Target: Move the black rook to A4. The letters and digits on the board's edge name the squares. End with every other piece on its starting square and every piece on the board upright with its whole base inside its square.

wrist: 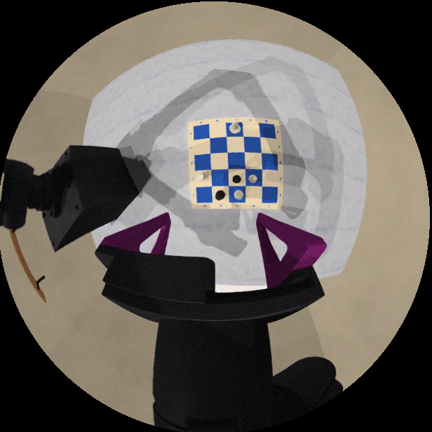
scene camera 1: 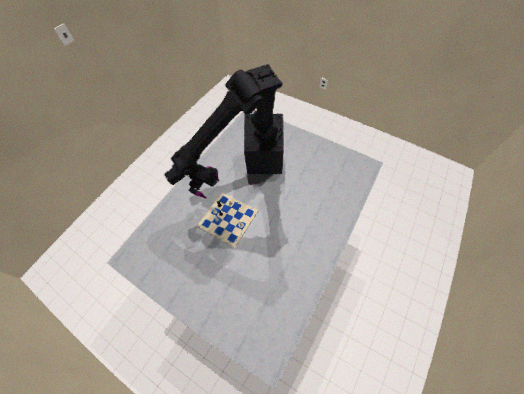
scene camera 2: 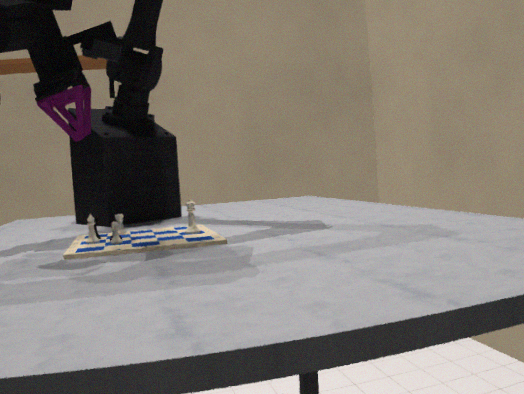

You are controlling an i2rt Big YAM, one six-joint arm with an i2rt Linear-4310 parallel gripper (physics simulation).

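Where they show: gripper, between the fingertips: (scene camera 1: 211, 189) (scene camera 2: 83, 137); arm's base, origin of its link: (scene camera 1: 268, 130) (scene camera 2: 128, 121).
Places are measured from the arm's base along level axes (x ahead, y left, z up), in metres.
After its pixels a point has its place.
Note:
The blue-and-cream board (scene camera 1: 228, 218) @(x 0.410, y 0.044, z -0.228 m) (scene camera 2: 145, 244) @(x 0.490, y 0.049, z -0.228 m) (wrist: 191, 155) lies on the table with several pieces on it. Two black pieces stand near its lower edge in the wrist view: one (wrist: 236, 179) in the middle column, second row up, the other (wrist: 220, 195) in the bottom row, one column left. Which is the rook is unclear. White pieces stand beside them, and a tall white piece (scene camera 2: 191, 218) @(x 0.408, y 0.118, z -0.205 m) (wrist: 235, 128) stands at the far edge. The edge letters are too small to read. My gripper (scene camera 1: 210, 188) @(x 0.390, y -0.041, z -0.067 m) (wrist: 213, 217) is open and empty, high above and off the board's near-black-pieces side.
The arm's black base block (scene camera 1: 264, 160) @(x 0.087, y 0.035, z -0.117 m) (scene camera 2: 135, 175) @(x 0.100, y 0.015, z -0.131 m) (wrist: 95, 192) stands on the grey table (scene camera 1: 310, 200) @(x 0.090, y 0.322, z -0.234 m) (scene camera 2: 300, 280) @(x 0.759, y 0.195, z -0.234 m) (wrist: 310, 90) near the board. White pieces (wrist: 253, 178) (wrist: 239, 194) stand close to the black ones, and another white piece (wrist: 200, 177) is at the left edge column.

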